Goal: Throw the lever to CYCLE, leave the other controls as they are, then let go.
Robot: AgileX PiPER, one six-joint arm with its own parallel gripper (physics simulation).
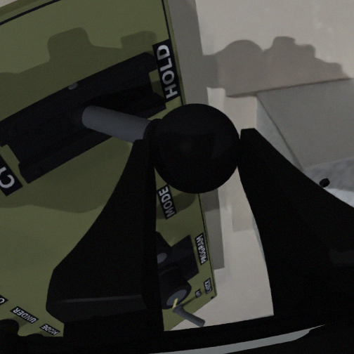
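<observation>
The lever has a grey shaft [116, 124] and a large black ball knob [196, 155]. The shaft rises from a black slotted housing [45, 117] and leans toward the end with the HOLD label [167, 71]. A partly cut-off label starting with CY [9, 183] is at the slot's other end, at the left edge. My gripper [195, 150] is shut on the ball knob, with one finger on each side of it. The left finger hides part of the panel.
The green panel [100, 220] carries a MODE label [166, 201] and a black selector [186, 260] beside PROGRAM, partly behind the left finger. A small grey toggle [190, 316] is below it. More labels, such as UNDER [24, 315], are at the lower left. A grey box [310, 120] stands at the right.
</observation>
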